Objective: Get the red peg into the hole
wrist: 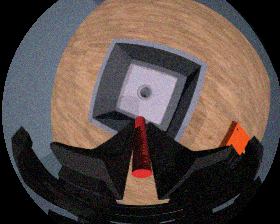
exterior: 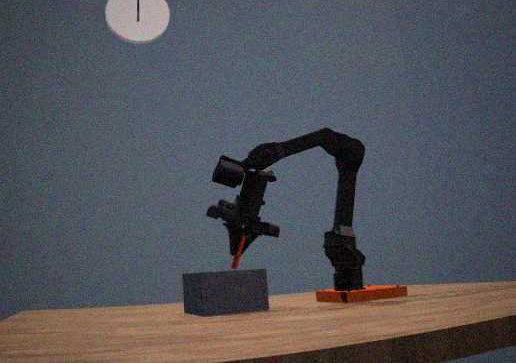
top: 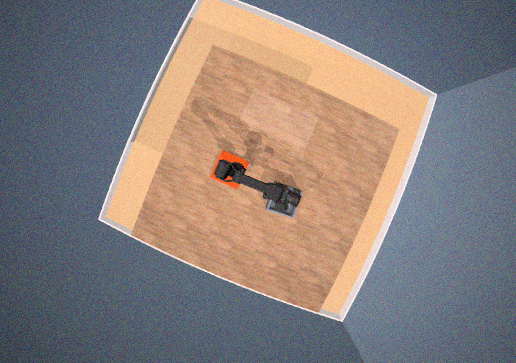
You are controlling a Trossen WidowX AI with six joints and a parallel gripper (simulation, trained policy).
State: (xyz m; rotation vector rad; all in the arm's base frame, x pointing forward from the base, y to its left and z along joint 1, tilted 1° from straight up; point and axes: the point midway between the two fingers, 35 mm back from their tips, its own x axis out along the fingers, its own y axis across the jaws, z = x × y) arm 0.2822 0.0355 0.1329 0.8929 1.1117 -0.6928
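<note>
The pale plate lies 90 mm below my gripper tip, 30 mm to the right of it and 30 mm ahead of it. The rest, counted from my gripper tip: red peg (10 mm to the left, 10 mm behind, 10 mm above); then grey box (110 mm below, 30 mm to the right, 30 mm ahead).
</note>
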